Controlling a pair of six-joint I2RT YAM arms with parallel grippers.
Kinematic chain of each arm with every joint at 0, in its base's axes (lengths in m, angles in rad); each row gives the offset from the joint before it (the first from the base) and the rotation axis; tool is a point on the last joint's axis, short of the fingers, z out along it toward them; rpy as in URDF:
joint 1: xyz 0 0 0.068 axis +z
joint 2: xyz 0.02 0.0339 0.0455 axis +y
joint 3: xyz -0.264 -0.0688 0 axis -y
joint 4: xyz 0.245 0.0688 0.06 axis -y
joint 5: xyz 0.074 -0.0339 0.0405 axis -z
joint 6: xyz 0.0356 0 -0.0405 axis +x
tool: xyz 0 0 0 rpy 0 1.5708 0
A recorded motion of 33 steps. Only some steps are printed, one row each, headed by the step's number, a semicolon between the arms.
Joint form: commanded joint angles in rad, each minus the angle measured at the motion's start. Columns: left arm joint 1, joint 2, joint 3, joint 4, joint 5, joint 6; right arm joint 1, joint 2, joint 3, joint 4, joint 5, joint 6.
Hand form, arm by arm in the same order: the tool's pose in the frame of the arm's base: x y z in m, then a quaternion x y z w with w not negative. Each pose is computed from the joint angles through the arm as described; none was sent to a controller.
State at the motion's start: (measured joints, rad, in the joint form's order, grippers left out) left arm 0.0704 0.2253 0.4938 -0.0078 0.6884 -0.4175; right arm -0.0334 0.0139 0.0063 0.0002 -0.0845 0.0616
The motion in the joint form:
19: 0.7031 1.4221 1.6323 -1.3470 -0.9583 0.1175; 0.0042 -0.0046 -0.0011 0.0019 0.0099 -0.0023
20: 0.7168 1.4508 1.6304 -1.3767 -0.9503 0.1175; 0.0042 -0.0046 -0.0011 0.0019 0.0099 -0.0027
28: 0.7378 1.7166 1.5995 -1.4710 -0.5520 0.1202; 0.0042 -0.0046 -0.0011 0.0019 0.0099 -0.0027
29: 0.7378 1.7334 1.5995 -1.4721 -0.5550 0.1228; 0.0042 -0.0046 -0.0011 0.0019 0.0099 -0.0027
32: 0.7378 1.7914 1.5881 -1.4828 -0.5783 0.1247; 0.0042 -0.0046 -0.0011 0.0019 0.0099 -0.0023
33: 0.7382 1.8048 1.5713 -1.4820 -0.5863 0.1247; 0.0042 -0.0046 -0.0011 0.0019 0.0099 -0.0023
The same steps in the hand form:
19: 0.2076 0.2159 0.4596 -0.51579 0.77729 0.20209 0.29823; 0.1108 -0.0006 0.1747 0.00497 0.70780 0.03702 0.70543
20: 0.2100 0.2238 0.4490 -0.52207 0.78513 0.19499 0.27018; 0.1108 -0.0006 0.1747 0.00483 0.70780 0.03687 0.70544
28: 0.2627 0.2680 0.3497 -0.51289 0.84717 -0.03485 0.13428; 0.1108 -0.0006 0.1747 0.00483 0.70780 0.03687 0.70544
29: 0.2653 0.2708 0.3437 -0.51305 0.84840 -0.03555 0.12540; 0.1108 -0.0006 0.1747 0.00483 0.70780 0.03687 0.70544
32: 0.2724 0.2795 0.3193 -0.51754 0.85082 -0.03458 0.08411; 0.1108 -0.0006 0.1747 0.00497 0.70780 0.03702 0.70543
33: 0.2736 0.2814 0.3100 -0.51920 0.85117 -0.03449 0.06897; 0.1108 -0.0006 0.1747 0.00497 0.70780 0.03702 0.70543

